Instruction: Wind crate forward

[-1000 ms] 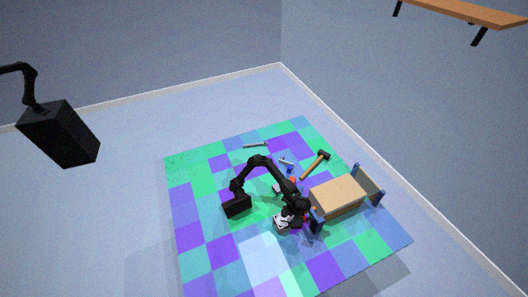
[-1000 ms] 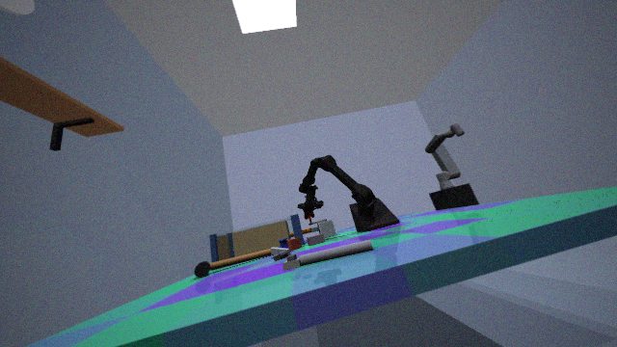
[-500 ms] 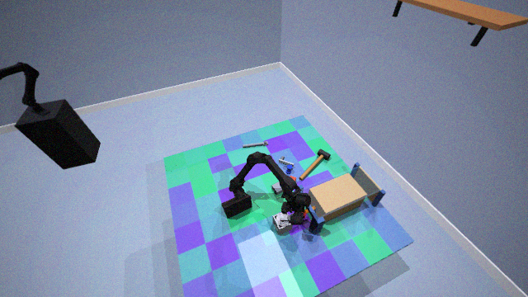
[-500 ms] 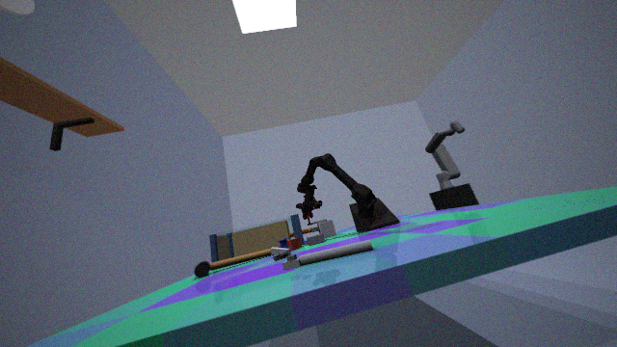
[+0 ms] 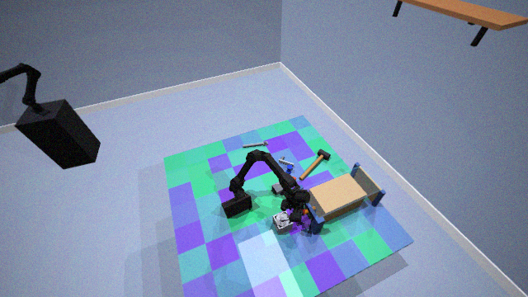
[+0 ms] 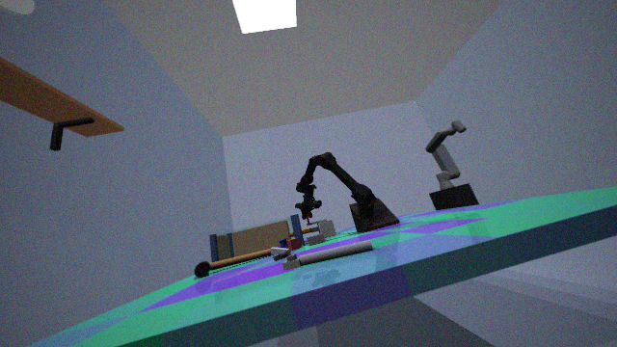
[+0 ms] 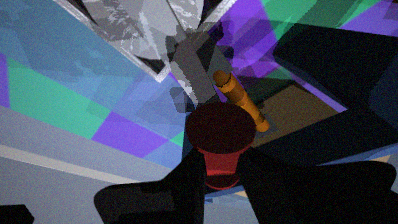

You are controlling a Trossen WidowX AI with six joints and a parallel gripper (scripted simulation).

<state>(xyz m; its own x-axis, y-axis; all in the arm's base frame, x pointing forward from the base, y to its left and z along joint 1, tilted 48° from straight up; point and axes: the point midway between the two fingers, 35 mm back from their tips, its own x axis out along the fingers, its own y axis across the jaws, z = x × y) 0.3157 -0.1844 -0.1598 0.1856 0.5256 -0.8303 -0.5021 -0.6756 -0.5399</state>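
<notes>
The blue steel frame is 50 mm ahead of my gripper tip, 40 mm to the left of it and 30 mm below it. The rest, counted from my gripper tip: dark red knob 10 mm to the left, 10 mm behind; then grey hand winch 130 mm behind, 100 mm below, 10 mm to the left; then red-knobbed crank handle 50 mm behind, 30 mm below, 10 mm to the left.
</notes>
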